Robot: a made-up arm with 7 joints. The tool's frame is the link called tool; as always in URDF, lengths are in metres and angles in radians. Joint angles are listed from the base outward.
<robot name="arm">
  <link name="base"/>
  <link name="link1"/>
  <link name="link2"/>
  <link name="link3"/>
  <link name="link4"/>
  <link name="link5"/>
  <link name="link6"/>
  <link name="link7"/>
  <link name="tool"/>
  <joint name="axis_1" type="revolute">
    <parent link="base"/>
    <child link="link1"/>
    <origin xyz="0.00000 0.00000 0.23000" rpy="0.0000 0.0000 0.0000"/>
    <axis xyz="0 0 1"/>
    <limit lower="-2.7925" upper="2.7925"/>
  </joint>
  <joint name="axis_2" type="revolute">
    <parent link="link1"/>
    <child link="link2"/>
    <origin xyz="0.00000 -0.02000 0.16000" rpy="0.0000 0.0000 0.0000"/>
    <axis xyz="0 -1 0"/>
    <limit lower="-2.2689" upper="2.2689"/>
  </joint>
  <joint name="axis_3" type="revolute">
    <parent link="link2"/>
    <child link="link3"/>
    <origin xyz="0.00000 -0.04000 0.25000" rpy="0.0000 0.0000 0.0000"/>
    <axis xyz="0 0 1"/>
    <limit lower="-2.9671" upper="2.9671"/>
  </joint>
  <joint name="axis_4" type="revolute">
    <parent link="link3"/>
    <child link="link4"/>
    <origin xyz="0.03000 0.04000 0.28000" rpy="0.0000 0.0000 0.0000"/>
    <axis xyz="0 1 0"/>
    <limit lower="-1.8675" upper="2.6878"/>
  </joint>
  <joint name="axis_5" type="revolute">
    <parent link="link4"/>
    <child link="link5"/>
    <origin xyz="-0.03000 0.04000 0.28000" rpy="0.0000 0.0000 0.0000"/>
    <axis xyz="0 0 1"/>
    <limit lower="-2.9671" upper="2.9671"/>
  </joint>
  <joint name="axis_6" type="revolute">
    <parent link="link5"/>
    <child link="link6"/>
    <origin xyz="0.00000 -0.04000 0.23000" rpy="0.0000 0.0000 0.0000"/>
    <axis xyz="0 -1 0"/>
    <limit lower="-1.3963" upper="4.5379"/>
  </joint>
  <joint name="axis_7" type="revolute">
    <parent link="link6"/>
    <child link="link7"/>
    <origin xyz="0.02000 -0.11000 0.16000" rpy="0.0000 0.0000 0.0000"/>
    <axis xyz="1 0 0"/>
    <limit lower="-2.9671" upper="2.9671"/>
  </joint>
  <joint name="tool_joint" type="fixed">
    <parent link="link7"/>
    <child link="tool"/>
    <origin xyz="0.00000 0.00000 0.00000" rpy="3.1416 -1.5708 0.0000"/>
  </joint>
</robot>
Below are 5 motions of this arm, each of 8 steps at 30 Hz.
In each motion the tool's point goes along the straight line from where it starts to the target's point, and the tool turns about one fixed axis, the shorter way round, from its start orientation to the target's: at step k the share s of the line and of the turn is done. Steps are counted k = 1, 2, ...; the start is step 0. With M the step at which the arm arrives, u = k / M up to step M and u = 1 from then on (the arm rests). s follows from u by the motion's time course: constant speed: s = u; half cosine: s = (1 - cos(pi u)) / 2; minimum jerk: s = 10 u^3 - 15 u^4 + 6 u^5.
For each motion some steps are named. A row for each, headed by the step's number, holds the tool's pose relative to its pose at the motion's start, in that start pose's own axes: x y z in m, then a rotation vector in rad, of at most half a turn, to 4 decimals.
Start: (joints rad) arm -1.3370 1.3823 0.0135 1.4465 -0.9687 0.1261 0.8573
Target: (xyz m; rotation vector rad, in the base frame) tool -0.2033 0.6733 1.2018 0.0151 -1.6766 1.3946
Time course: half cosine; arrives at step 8
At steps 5, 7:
5: 0.0314 0.0222 -0.0378 0.0082 -0.0401 0.0593
7: 0.0437 0.0309 -0.0526 0.0113 -0.0559 0.0826

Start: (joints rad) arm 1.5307 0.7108 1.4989 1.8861 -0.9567 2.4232 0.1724
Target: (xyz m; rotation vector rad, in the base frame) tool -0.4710 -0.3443 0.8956 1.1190 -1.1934 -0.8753
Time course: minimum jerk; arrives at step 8
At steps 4, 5, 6, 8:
4: -0.0325 0.0441 -0.0190 -0.1485 -0.1561 0.0240
5: -0.0472 0.0639 -0.0275 -0.2153 -0.2263 0.0347
6: -0.0583 0.0790 -0.0340 -0.2663 -0.2800 0.0430
8: -0.0651 0.0881 -0.0379 -0.2970 -0.3123 0.0479

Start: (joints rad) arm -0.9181 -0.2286 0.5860 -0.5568 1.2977 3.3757 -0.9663
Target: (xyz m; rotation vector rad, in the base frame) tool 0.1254 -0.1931 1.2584 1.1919 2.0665 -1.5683
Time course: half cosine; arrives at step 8
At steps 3, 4, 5, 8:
3: -0.0168 0.0273 0.0065 -0.0434 -0.0622 -0.0842
4: -0.0271 0.0443 0.0106 -0.0703 -0.1007 -0.1363
5: -0.0375 0.0612 0.0146 -0.0972 -0.1393 -0.1885
8: -0.0543 0.0886 0.0212 -0.1405 -0.2014 -0.2727

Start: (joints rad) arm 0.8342 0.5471 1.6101 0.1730 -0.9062 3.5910 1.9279
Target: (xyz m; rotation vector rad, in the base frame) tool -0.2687 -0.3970 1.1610 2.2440 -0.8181 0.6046
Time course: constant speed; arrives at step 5
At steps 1, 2, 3, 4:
1: -0.0074 0.0073 0.0060 0.0034 -0.0080 -0.0042
2: -0.0147 0.0145 0.0120 0.0069 -0.0160 -0.0084
3: -0.0221 0.0218 0.0180 0.0103 -0.0240 -0.0126
4: -0.0294 0.0291 0.0240 0.0137 -0.0319 -0.0168

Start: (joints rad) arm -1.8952 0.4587 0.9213 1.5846 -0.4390 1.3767 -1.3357
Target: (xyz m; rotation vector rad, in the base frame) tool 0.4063 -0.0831 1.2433 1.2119 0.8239 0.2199
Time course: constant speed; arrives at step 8
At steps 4, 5, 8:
4: 0.0017 0.0152 -0.0119 -0.0496 0.1033 0.0572
5: 0.0022 0.0190 -0.0149 -0.0620 0.1291 0.0715
8: 0.0034 0.0304 -0.0238 -0.0991 0.2066 0.1144

